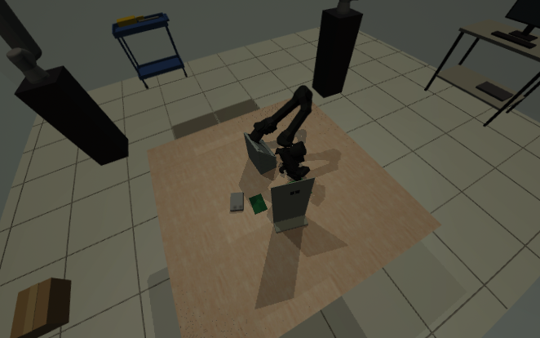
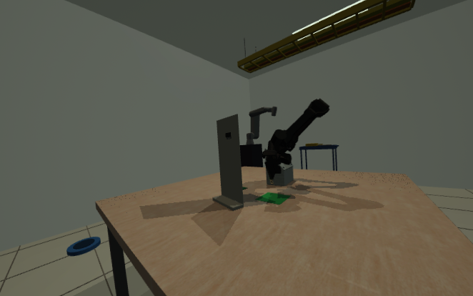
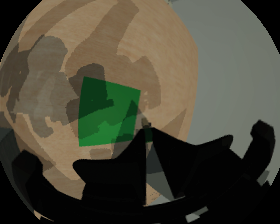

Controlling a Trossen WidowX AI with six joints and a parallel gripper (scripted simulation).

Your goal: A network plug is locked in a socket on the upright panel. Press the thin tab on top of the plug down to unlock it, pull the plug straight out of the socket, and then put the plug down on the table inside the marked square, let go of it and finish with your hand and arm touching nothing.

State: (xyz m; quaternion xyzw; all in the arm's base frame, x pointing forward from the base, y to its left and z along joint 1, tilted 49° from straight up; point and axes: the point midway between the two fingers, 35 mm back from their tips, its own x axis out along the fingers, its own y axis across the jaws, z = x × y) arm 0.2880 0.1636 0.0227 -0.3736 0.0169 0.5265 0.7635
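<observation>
Right now my gripper tip is 1 cm past the marked square and 9 cm above it. Round my gripper tip: grey block: 8 cm behind, 35 cm to the right, 8 cm below; then grey upright panel: 14 cm ahead, 12 cm to the right, 9 cm above; then network plug: right at my gripper tip.
</observation>
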